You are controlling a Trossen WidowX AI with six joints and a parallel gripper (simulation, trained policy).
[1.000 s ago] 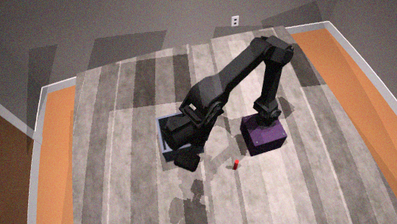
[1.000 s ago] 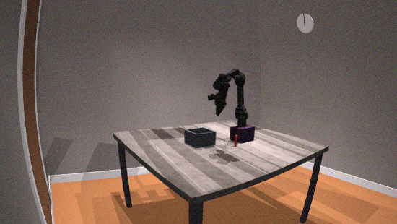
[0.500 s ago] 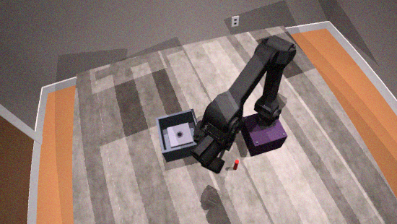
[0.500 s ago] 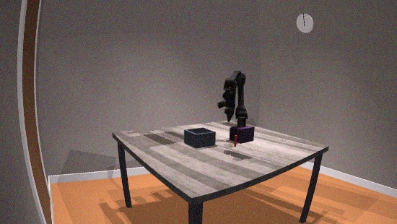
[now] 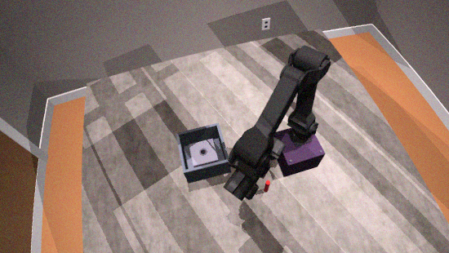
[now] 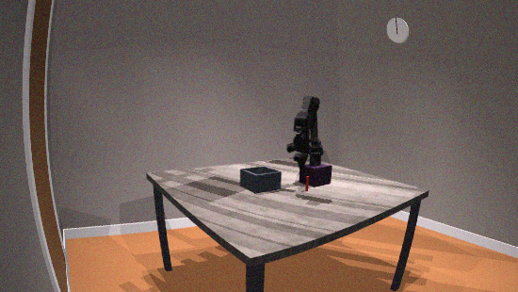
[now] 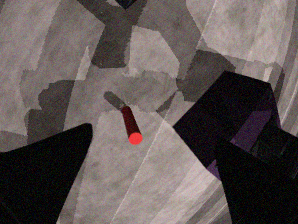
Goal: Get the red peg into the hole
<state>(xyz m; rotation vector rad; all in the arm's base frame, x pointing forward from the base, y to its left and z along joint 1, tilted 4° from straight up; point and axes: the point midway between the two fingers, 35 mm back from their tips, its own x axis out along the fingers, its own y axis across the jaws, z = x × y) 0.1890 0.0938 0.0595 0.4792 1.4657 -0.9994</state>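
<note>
My gripper tip is now 90 mm above the red peg, 30 mm to the right of it and 20 mm past it. From my gripper tip the other things lie so: plate: 160 mm to the right, 150 mm ahead, 90 mm below; then box: 160 mm to the right, 150 mm ahead, 110 mm below.
</note>
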